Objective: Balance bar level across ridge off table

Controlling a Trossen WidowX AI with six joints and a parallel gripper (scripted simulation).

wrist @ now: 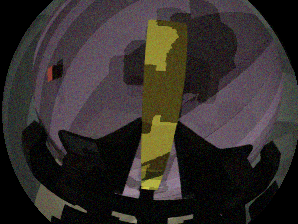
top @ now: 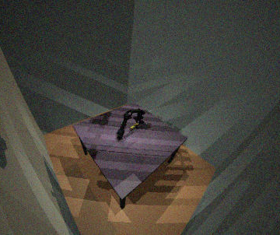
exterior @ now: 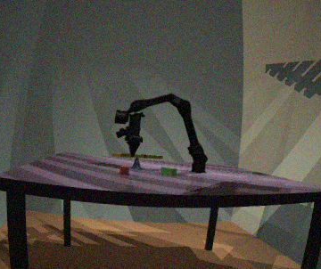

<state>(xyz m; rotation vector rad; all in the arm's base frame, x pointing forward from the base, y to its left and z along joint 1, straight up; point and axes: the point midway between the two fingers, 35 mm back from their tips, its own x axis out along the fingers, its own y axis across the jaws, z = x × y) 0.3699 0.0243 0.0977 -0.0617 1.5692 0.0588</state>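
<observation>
My gripper tip is 30 mm past the yellow bar. The rest, counted from my gripper tip: green block (170 mm to the left, 160 mm behind, 50 mm below); then red block (250 mm to the left, 50 mm below, 50 mm ahead).
</observation>
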